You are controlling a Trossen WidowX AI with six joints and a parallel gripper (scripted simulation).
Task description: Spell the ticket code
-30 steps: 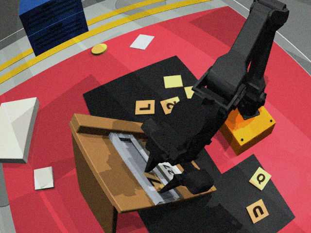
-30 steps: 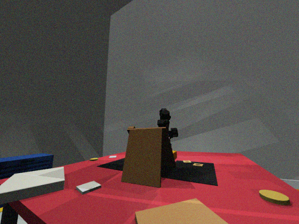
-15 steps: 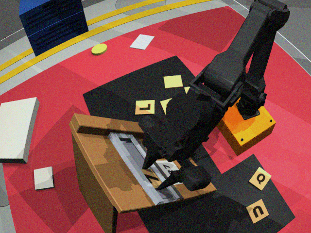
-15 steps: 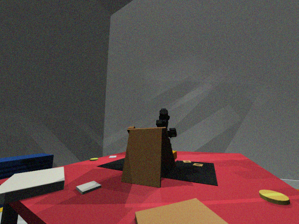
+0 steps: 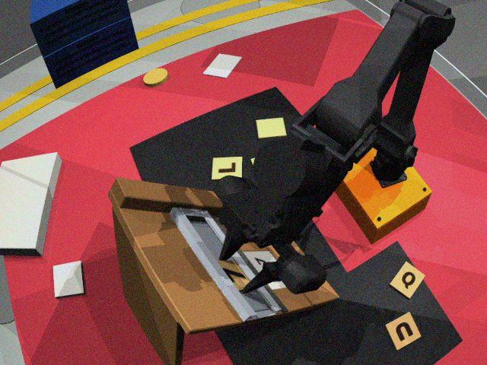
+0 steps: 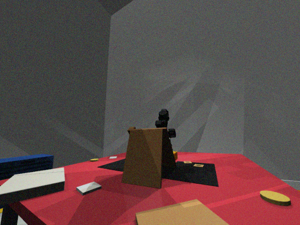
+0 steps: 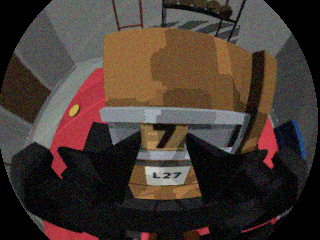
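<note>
Now: the white ticket 50 mm behind my gripper tip, 30 mm to the right of it and 70 mm below it. The rest, counted from my gripper tip: small white block (340 mm ahead, 150 mm to the right, 170 mm below); then 7 tile (right at my gripper tip); then black mat (150 mm behind, 120 mm to the right, 170 mm below).
</note>
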